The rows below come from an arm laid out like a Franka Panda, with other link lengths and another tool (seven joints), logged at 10 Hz.
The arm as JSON. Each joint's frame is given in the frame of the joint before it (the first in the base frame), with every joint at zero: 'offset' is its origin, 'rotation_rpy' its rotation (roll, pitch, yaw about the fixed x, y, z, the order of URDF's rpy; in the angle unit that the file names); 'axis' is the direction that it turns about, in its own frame. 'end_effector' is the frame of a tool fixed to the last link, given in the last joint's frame.
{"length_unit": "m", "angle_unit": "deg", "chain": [
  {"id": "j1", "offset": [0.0, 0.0, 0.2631], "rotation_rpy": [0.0, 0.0, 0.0], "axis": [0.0, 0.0, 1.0]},
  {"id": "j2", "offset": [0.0, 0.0, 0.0], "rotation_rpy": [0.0, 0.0, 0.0], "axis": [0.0, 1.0, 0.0]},
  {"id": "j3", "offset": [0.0, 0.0, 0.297], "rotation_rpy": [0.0, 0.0, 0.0], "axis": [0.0, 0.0, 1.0]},
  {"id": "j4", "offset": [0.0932, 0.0, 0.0], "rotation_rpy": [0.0, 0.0, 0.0], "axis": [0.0, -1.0, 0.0]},
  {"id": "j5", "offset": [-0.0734, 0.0, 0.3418], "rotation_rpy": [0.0, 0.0, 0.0], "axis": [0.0, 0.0, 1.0]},
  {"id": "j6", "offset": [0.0, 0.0, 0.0], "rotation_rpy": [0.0, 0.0, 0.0], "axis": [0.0, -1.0, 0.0]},
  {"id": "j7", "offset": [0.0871, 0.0, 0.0], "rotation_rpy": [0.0, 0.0, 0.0], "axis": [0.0, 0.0, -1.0]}
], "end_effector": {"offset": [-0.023, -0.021, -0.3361], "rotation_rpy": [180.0, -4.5, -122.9]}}
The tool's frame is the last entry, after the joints.
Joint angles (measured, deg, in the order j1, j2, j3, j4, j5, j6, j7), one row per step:
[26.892, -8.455, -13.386, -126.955, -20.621, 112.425, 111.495]
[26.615, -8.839, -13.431, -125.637, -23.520, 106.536, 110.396]
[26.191, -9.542, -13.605, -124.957, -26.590, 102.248, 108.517]
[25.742, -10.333, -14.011, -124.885, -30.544, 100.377, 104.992]
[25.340, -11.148, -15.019, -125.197, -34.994, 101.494, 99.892]
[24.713, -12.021, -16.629, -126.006, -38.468, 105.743, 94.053]
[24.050, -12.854, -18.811, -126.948, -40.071, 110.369, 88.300]
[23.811, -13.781, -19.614, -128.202, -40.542, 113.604, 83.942]
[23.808, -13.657, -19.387, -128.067, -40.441, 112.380, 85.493]
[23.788, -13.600, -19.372, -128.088, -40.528, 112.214, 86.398]
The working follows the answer.
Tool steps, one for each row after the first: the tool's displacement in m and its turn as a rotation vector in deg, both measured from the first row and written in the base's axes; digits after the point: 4 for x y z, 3 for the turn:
[-0.0167, -0.0287, 0.0127, -4.247, 3.239, 0.255]
[-0.0290, -0.0573, 0.0265, -7.975, 5.681, 1.214]
[-0.0315, -0.0872, 0.0399, -11.570, 7.101, 4.350]
[-0.0207, -0.1167, 0.0523, -14.560, 7.180, 9.552]
[-0.0005, -0.1398, 0.0593, -15.856, 5.893, 15.673]
[0.0151, -0.1581, 0.0611, -15.544, 4.825, 20.788]
[0.0230, -0.1610, 0.0601, -15.002, 4.288, 25.459]
[0.0178, -0.1614, 0.0595, -15.150, 4.678, 23.687]
[0.0170, -0.1619, 0.0590, -15.249, 4.518, 22.834]

Tool pose at each row, in the base's axes (x y z in m, rotation vector in deg; rounded; the steps above come from the unrounded poses):
[0.4310, 0.0351, 0.1325, -49.549, -171.221, 24.972]
[0.4143, 0.0064, 0.1452, -47.911, -168.468, 32.353]
[0.4020, -0.0222, 0.1590, -45.553, -166.575, 38.586]
[0.3995, -0.0521, 0.1725, -40.479, -166.532, 44.359]
[0.4103, -0.0816, 0.1848, -32.848, -168.473, 48.982]
[0.4306, -0.1047, 0.1918, 23.896, 170.212, -50.283]
[0.4461, -0.1230, 0.1936, 16.187, 169.872, -48.723]
[0.4540, -0.1258, 0.1926, 9.166, 169.789, -47.212]
[0.4488, -0.1263, 0.1920, 11.796, 170.043, -47.834]
[0.4480, -0.1268, 0.1915, 13.120, 169.851, -47.941]

